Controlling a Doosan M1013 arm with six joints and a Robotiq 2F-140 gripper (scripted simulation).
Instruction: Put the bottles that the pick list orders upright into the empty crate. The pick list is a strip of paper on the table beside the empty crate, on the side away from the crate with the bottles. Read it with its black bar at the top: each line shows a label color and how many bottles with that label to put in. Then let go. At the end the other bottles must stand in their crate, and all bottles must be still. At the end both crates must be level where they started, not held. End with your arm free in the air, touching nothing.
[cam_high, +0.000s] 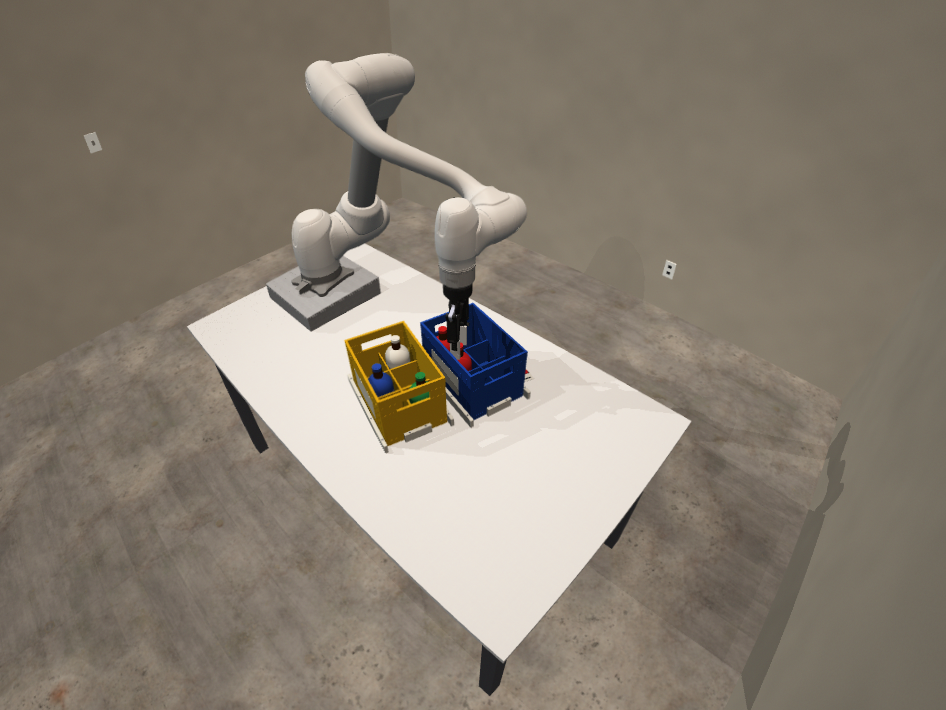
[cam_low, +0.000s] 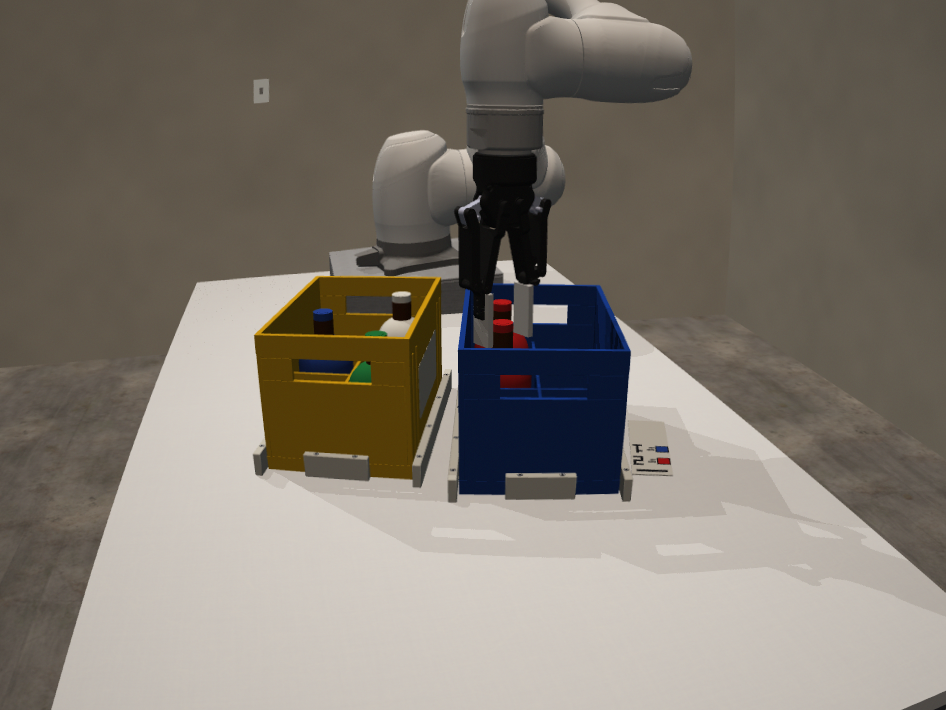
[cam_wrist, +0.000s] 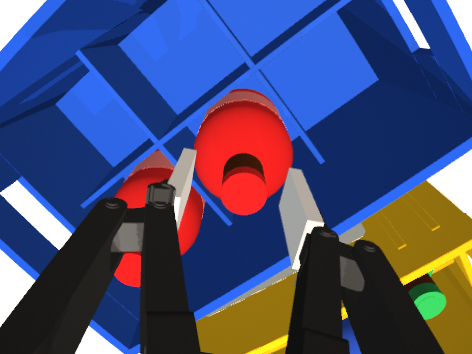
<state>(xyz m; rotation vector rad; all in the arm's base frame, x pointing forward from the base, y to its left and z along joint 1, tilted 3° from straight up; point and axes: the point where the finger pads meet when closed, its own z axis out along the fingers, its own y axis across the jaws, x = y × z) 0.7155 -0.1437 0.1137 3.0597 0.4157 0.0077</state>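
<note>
My hand is 140 mm past the blue bottle, 190 mm to the left of it and 80 mm above it. The rest, counted from my hand: white-label bottle 170 mm behind, 70 mm to the right, 80 mm below; then green bottle 20 mm behind, 160 mm to the right, 80 mm below; then blue crate 20 mm ahead, 40 mm to the left, 90 mm below.
</note>
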